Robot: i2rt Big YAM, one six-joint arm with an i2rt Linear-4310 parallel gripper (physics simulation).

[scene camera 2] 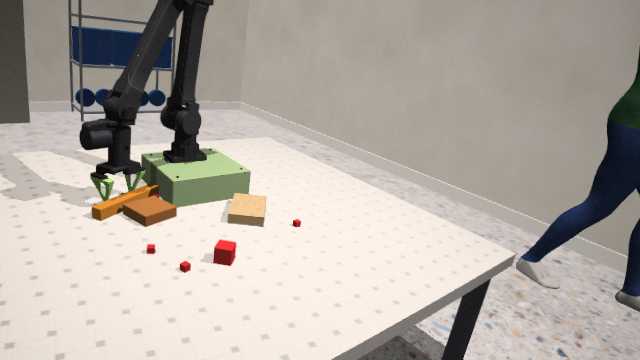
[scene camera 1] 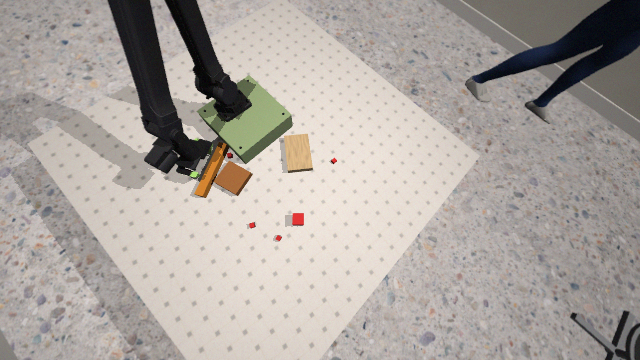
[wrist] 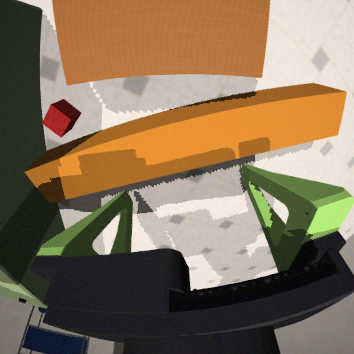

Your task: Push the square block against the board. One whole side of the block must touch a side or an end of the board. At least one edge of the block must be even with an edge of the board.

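Seen in the pictures: gripper, fingertip midpoint: (scene camera 2: 118,197) (scene camera 1: 203,165) (wrist: 183,183); arm's base, link origin: (scene camera 2: 184,157) (scene camera 1: 233,106).
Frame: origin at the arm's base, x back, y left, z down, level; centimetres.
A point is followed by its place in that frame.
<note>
The square block, a flat reddish-brown piece (scene camera 1: 233,178) {x -21.3, y -17.5, z 5.7 cm} (scene camera 2: 149,210) {x -23.5, y -18.6, z 5.7 cm} (wrist: 162,40) {x -17.3, y -18.6, z 5.7 cm}, lies flat in front of the green base. The board, a light wooden rectangle (scene camera 1: 298,152) {x -29.1, y 8.0, z 5.7 cm} (scene camera 2: 248,209) {x -31.7, y 6.4, z 5.7 cm}, lies flat right of it, well apart and at another angle; it does not show in the wrist view. A long orange bar (scene camera 1: 212,170) {x -13.7, y -21.4, z 5.5 cm} (scene camera 2: 122,202) {x -15.7, y -23.4, z 6.0 cm} (wrist: 200,145) {x -12.9, y -22.1, z 5.5 cm} lies between my gripper and the block, with a narrow gap to the block's near side. My gripper (scene camera 1: 204,160) {x -8.7, y -22.7, z 7.4 cm} (scene camera 2: 119,194) {x -8.7, y -22.7, z 7.4 cm} (wrist: 183,183) {x -8.7, y -22.7, z 7.4 cm} is open and empty, pointing down with its fingertips close behind the bar's long side; contact is unclear.
The green base (scene camera 1: 262,117) {x -10.9, y 5.5, z 0.0 cm} (scene camera 2: 210,187) {x -17.7, y 1.1, z 3.8 cm} stands close to the bar's far end. A small red cube (scene camera 1: 230,155) {x -12.1, y -12.8, z 7.0 cm} (wrist: 62,118) {x -11.9, y -13.5, z 7.0 cm} lies between bar, block and base. Another small red cube (scene camera 1: 334,161) {x -41.1, y 16.9, z 7.1 cm} (scene camera 2: 297,223) {x -41.5, y 16.7, z 7.4 cm} lies right of the board. A larger red cube (scene camera 1: 298,219) {x -49.3, y -9.5, z 4.6 cm} (scene camera 2: 225,252) {x -50.9, y -10.3, z 5.4 cm} stands farther forward.
</note>
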